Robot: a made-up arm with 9 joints. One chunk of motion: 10 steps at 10 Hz.
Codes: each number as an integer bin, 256 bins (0 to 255) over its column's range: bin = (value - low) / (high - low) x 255, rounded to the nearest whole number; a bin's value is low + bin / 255 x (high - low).
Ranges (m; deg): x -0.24..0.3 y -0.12..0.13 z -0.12..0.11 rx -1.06..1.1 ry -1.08..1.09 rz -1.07..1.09
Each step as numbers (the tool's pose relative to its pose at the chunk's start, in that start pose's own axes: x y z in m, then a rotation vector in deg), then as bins.
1 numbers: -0.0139 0.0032 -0.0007 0.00 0.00 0.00
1 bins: 107 126 132 125 127 126
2 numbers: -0.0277 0.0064 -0.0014 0.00 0.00 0.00
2 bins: 100 129 131 125 127 126
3 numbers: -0.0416 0.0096 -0.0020 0.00 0.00 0.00
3 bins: 94 132 131 125 127 126
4 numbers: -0.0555 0.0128 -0.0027 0.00 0.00 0.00
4 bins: 87 135 130 125 127 126
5 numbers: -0.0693 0.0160 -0.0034 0.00 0.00 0.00
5 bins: 81 139 129 125 127 126
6 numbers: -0.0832 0.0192 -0.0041 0.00 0.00 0.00
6 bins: 74 142 128 125 127 126
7 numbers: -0.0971 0.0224 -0.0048 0.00 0.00 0.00
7 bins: 67 145 128 125 127 126
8 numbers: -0.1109 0.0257 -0.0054 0.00 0.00 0.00
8 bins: 61 149 127 125 127 126
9 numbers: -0.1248 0.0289 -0.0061 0.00 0.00 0.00
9 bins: 54 152 126 125 127 126
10 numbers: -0.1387 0.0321 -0.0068 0.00 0.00 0.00
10 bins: 48 155 126 125 127 126
